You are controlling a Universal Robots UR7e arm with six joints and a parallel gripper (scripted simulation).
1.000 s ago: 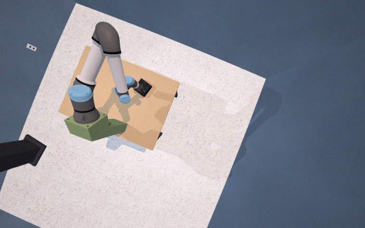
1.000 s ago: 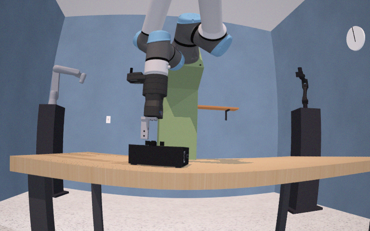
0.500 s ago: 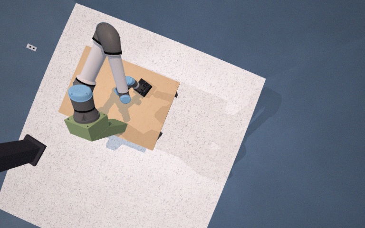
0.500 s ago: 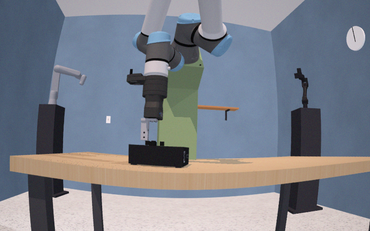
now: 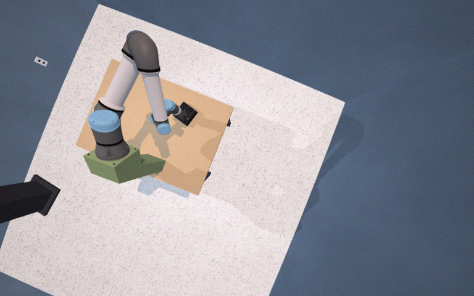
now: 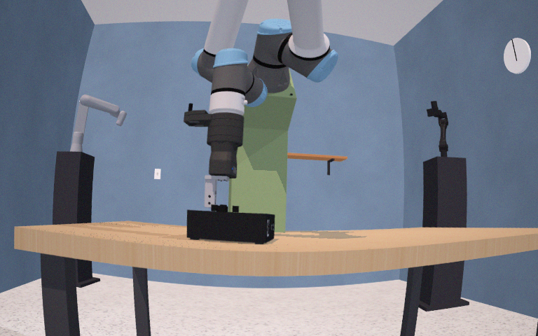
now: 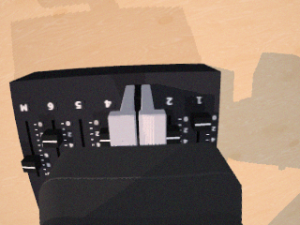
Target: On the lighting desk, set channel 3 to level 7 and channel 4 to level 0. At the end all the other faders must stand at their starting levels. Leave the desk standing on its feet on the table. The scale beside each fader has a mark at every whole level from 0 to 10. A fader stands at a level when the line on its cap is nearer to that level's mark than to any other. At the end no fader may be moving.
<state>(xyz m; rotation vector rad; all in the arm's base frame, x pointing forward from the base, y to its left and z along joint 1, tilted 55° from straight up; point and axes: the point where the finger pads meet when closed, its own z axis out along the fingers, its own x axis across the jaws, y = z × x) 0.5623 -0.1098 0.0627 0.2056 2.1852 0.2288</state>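
Now: the channel 3 cap 2 cm to the left of my hand and 2 cm below it. Also, from my hand: channel 4 cap 2 cm ahead, 2 cm to the left, 2 cm below; channel 2 cap 2 cm behind, 3 cm to the left, 2 cm below; channel 1 cap 4 cm behind, 2 cm to the left, 2 cm below.
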